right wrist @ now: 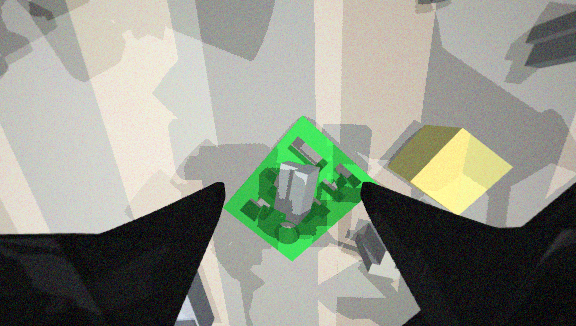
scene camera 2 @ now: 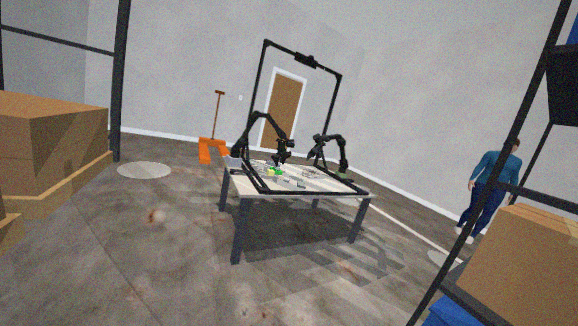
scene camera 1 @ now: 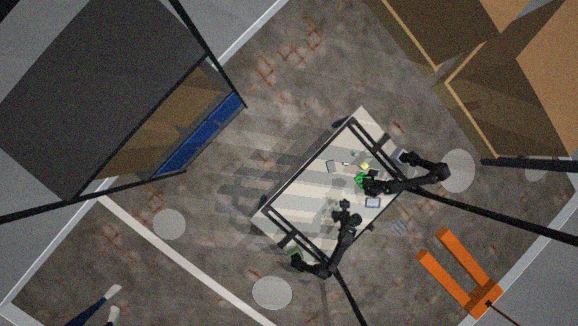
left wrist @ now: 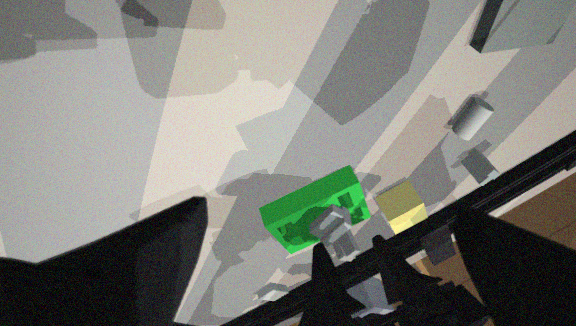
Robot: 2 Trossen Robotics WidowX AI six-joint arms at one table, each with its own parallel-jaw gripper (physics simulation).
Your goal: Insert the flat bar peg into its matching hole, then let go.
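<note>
A green block with several shaped holes lies on the table. A grey flat bar peg stands tilted at the middle of the block's top face; I cannot tell whether it sits in a hole. My right gripper is open and hangs over the block, one finger on each side of the peg, not touching it. My left gripper is open and empty, well apart from the block.
A yellow cube sits close beside the block. A small grey piece lies at the block's other side. A grey plate and a framed tile lie on the table. A black frame borders it.
</note>
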